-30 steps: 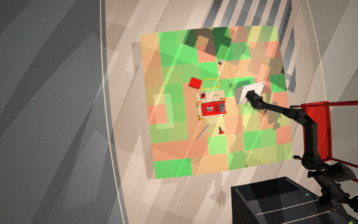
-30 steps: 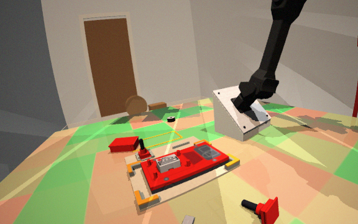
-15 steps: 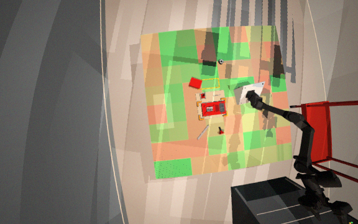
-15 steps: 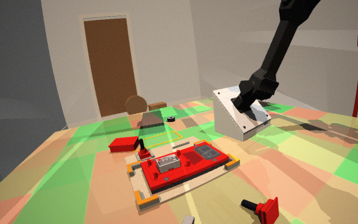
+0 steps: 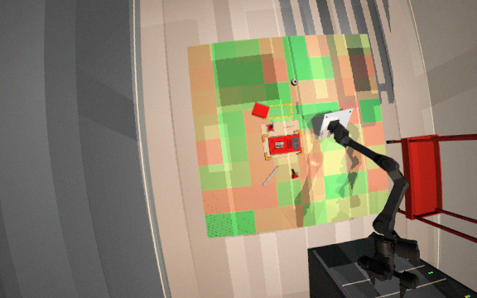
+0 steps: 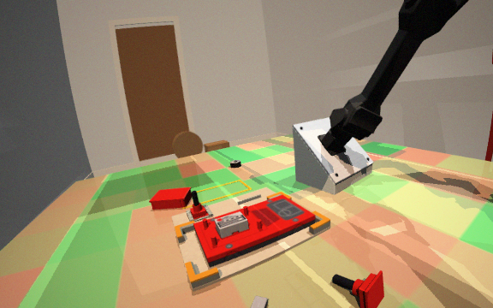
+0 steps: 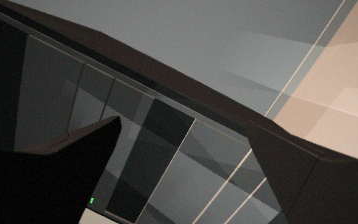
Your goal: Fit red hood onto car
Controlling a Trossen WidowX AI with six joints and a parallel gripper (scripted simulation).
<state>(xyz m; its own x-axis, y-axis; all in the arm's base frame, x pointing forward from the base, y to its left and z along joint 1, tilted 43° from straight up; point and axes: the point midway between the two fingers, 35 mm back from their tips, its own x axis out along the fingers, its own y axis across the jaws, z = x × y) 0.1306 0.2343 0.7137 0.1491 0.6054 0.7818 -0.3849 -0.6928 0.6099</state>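
Right now my gripper tip is 870 mm to the left of the red hood, 450 mm above it and 280 mm short of it. The rest, counted from my gripper tip: white engine block: 630 mm to the right, 440 mm below, 210 mm ahead; black ring: 1020 mm to the right, 460 mm below, 20 mm ahead; grey bar: 460 mm below, 450 mm to the right, 290 mm ahead.
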